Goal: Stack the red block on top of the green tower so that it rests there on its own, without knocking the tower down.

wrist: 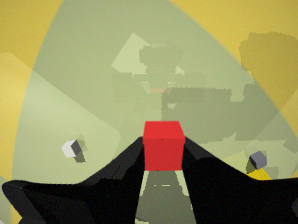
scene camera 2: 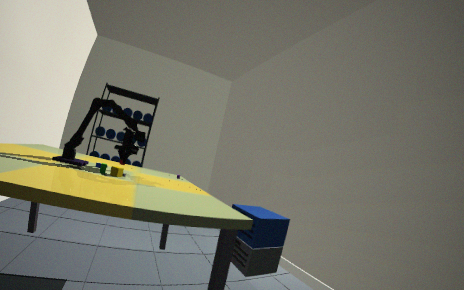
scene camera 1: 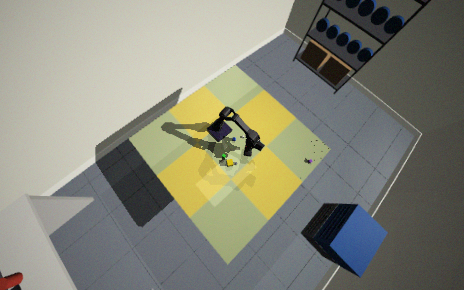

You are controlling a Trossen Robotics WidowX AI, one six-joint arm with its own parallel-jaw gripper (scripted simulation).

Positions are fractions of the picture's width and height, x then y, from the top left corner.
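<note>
In the wrist view I see my gripper (wrist: 0.55, 0.64), and it is holding a red block (wrist: 0.55, 0.63). Scene camera 1 does not show the block, hidden as it is by my gripper.
</note>
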